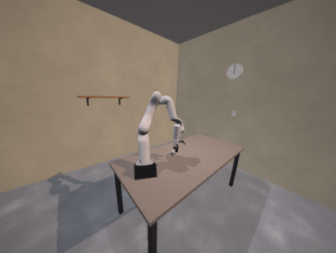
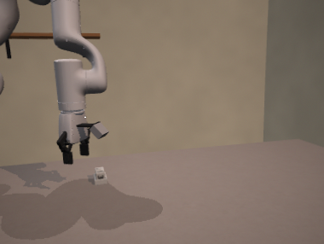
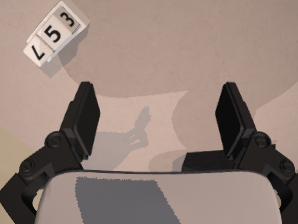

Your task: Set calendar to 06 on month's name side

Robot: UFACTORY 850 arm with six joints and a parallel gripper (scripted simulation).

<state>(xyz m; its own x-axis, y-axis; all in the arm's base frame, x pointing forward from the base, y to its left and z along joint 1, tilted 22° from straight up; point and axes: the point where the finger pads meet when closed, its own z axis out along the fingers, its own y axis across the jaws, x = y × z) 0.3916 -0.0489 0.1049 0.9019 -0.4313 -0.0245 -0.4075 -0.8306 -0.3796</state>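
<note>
Now: hand 60 mm short of the white number cube, 90 mm to the right of it and 100 mm above it. Also, from my hand: white calendar tray (60 mm ahead, 110 mm to the left, 120 mm below).
</note>
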